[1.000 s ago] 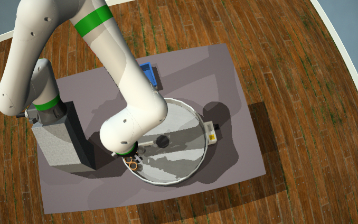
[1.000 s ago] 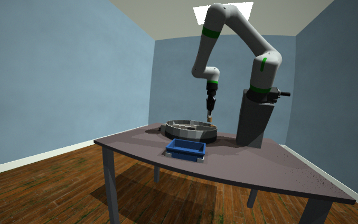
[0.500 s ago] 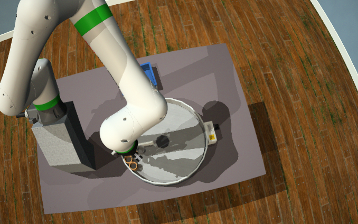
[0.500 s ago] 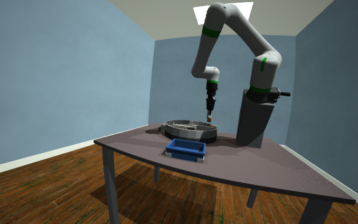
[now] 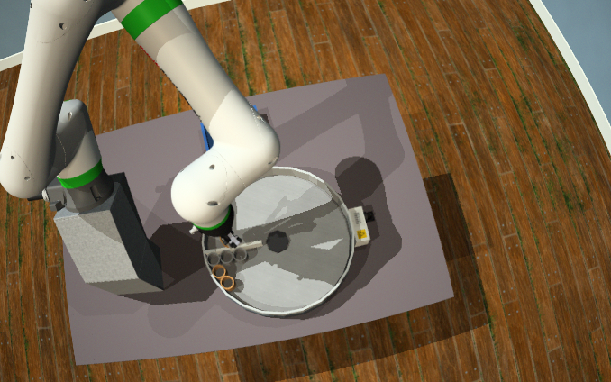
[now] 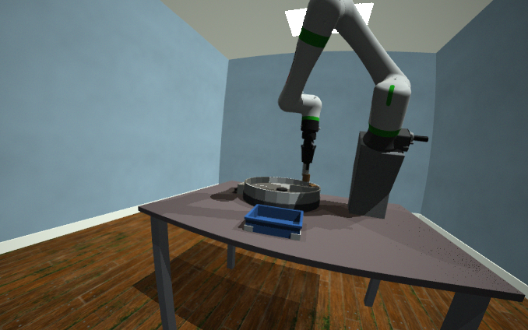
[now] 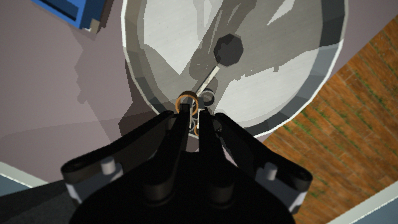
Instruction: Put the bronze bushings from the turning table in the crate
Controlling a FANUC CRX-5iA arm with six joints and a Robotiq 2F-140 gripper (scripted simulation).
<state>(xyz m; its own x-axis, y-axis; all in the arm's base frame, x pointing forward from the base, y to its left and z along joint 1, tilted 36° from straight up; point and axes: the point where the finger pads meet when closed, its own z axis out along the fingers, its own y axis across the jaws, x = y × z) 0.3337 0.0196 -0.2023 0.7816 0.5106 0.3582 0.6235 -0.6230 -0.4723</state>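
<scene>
The blue crate is 20 mm ahead of my hand, 370 mm to the left of it and 160 mm below it. Round my hand: round turning table (120 mm ahead, 10 mm to the left, 130 mm below).
</scene>
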